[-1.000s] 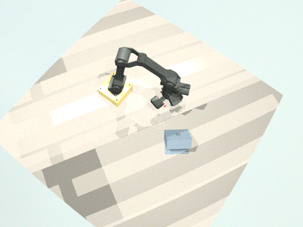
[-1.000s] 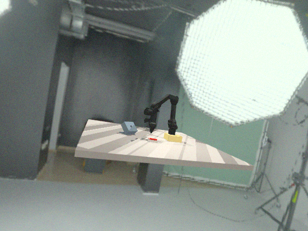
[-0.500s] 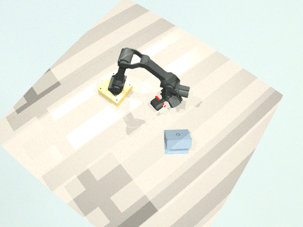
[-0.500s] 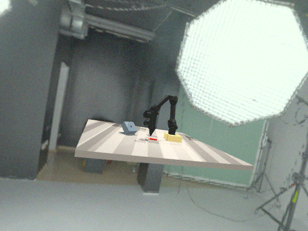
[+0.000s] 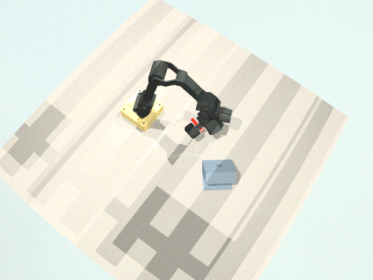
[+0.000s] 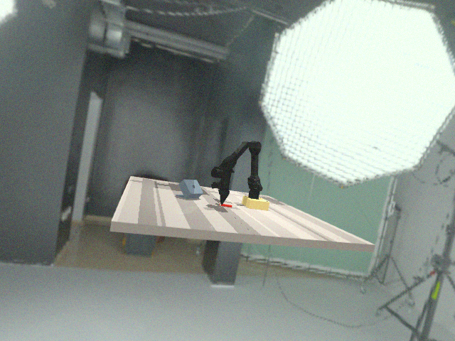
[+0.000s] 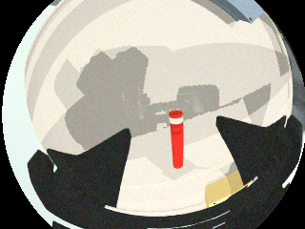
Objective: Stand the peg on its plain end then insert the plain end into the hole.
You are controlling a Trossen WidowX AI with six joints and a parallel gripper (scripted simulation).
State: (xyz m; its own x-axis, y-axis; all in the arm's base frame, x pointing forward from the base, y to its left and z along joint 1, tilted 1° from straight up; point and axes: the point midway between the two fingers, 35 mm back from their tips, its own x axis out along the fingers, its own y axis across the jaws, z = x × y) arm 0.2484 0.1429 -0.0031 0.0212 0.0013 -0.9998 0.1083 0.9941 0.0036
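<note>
The red peg is 1 cm below my gripper tip and 1 cm behind it. Round my gripper tip: sloped panel (19 cm ahead, 12 cm to the right, 4 cm above).
</note>
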